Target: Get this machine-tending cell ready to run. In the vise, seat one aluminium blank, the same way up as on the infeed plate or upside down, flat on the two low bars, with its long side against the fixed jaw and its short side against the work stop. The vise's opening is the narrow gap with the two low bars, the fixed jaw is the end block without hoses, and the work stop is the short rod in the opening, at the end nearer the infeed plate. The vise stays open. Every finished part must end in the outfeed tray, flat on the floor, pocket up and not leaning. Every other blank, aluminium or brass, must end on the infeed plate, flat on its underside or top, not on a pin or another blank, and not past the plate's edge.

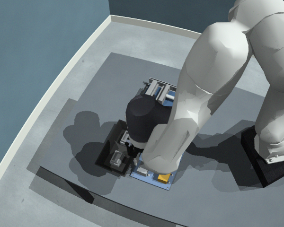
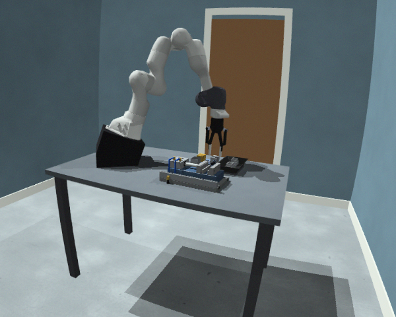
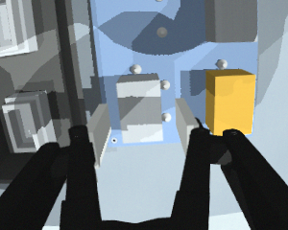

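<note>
The blue infeed plate lies 8 cm below my hand, 5 cm behind it and 4 cm to the right of it. The rest, counted from my hand: vise 34 cm to the right, 4 cm below, 4 cm behind; moving jaw 35 cm to the right, 1 cm behind; brass blank 9 cm behind, 5 cm below, 2 cm to the left.
</note>
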